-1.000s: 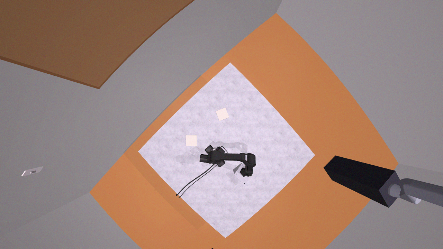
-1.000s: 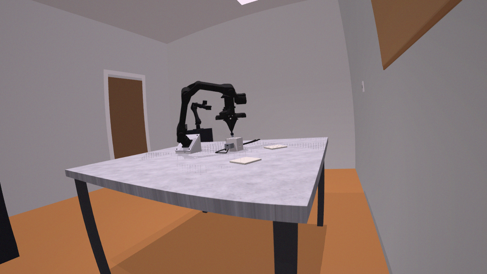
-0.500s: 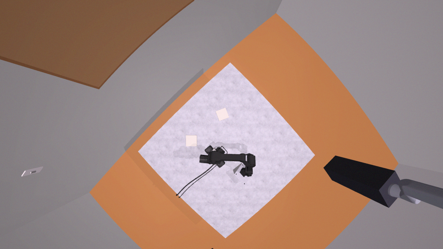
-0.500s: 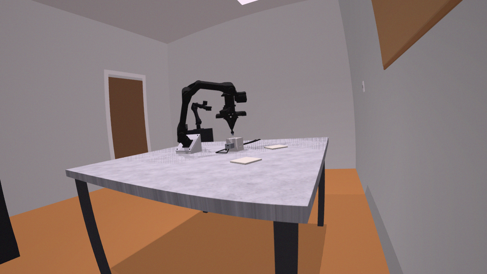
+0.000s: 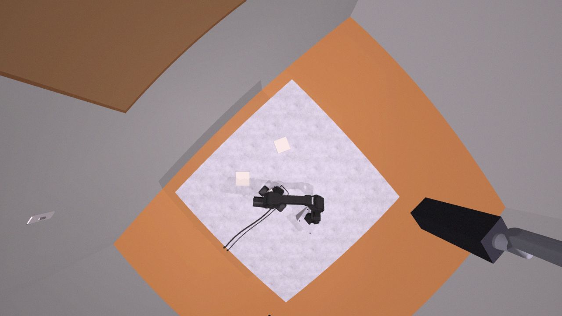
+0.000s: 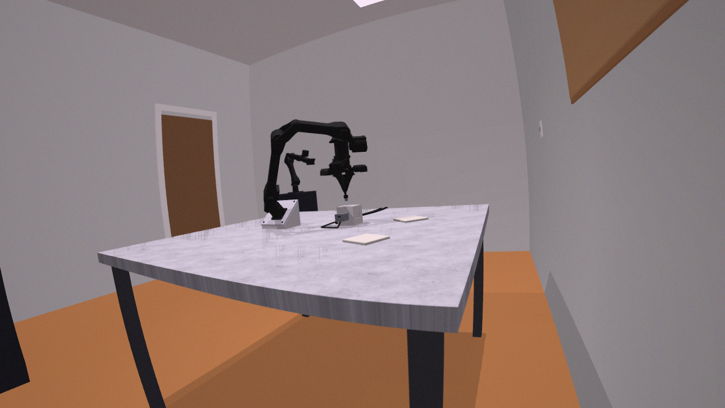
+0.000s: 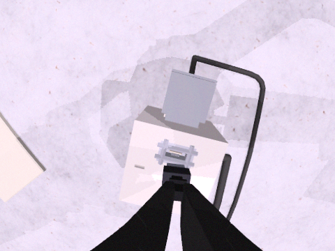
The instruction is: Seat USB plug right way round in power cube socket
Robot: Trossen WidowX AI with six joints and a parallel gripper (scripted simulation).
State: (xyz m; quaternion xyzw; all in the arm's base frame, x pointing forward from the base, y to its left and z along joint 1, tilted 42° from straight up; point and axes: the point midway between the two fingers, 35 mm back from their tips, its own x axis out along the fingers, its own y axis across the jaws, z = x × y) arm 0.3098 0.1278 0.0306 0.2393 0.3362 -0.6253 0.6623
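Now: the dark USB plug 20 mm below my gripper tip.
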